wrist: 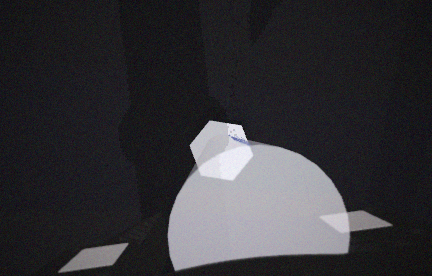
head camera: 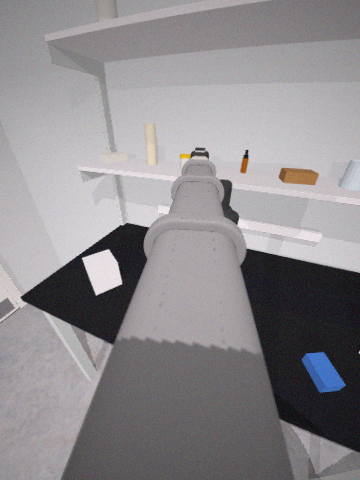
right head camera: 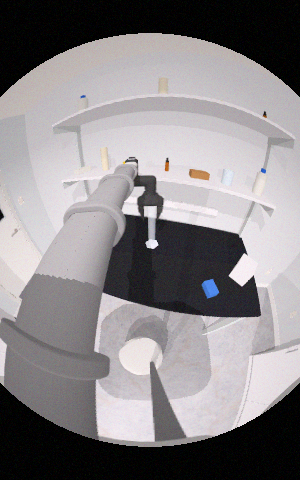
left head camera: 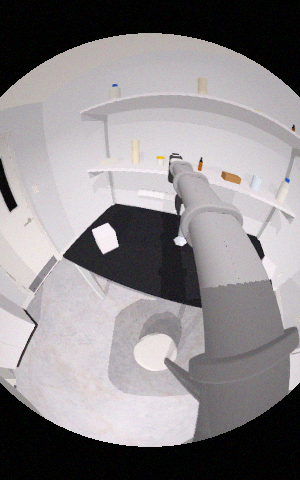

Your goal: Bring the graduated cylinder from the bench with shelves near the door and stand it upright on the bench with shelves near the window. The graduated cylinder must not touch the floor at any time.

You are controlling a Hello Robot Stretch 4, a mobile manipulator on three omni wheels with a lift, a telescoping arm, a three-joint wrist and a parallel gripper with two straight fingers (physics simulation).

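Note:
The graduated cylinder stands upright on the black bench top, with its pale hexagonal base down. The arm hides it in the head view. My gripper is open and points down right above the cylinder. In the wrist view the wide round top of the cylinder lies between the two pale fingertips and overlaps the right one; the left one is apart from it. How far the fingers reach down around it is hard to tell.
A white box lies left on the bench, a blue block and another white box right. The lower shelf behind my arm bears bottles, a beaker and a brown block. A door is at far left.

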